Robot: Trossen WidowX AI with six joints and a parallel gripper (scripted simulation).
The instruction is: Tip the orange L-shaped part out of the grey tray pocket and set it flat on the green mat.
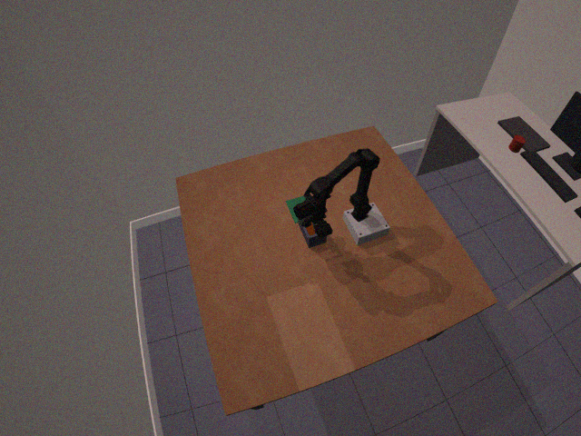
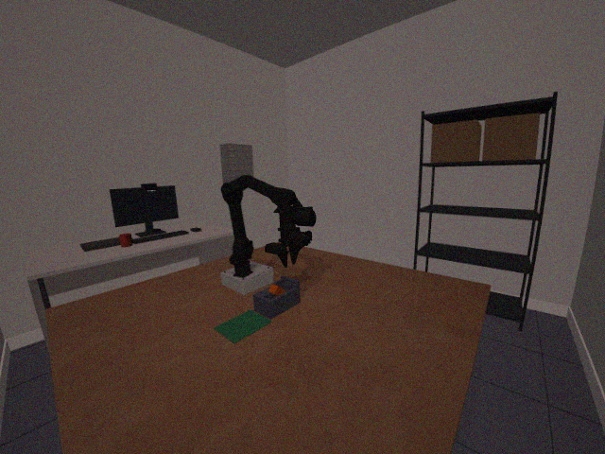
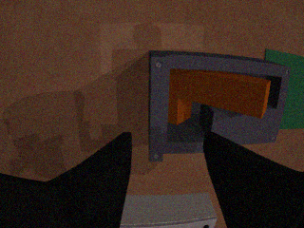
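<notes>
My gripper tip is now 20 mm past the orange L-shaped part, 40 mm to the left of it and 100 mm above it. From my gripper tip the other things lie so: green mat: 50 mm behind, 220 mm to the right, 160 mm below.
</notes>
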